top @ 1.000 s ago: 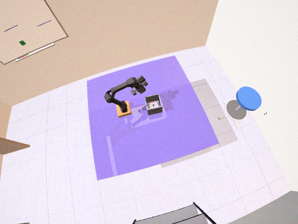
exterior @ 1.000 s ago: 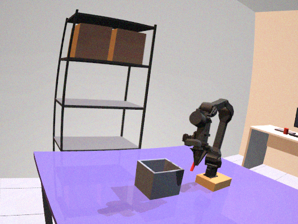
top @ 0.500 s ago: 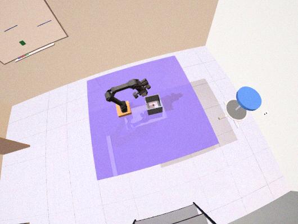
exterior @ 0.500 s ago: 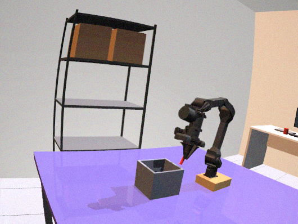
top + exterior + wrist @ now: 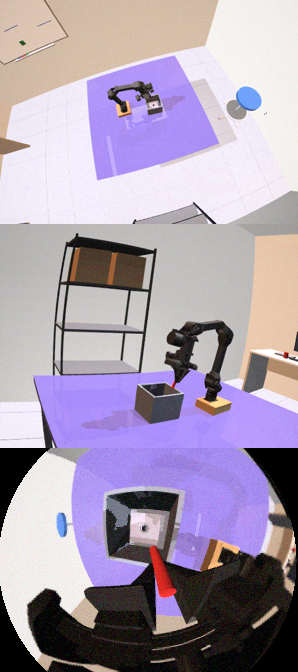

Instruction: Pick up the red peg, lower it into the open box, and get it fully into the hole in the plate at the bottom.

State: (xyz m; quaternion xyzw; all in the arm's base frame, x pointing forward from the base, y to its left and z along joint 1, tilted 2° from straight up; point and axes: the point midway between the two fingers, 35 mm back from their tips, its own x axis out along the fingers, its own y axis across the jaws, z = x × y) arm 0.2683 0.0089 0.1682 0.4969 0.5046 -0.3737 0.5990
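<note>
Right now the light plate is 140 mm below my gripper tip, 50 mm to the right of it and 50 mm ahead of it. Also, from my gripper tip: red peg: 10 mm to the right, 10 mm above.
</note>
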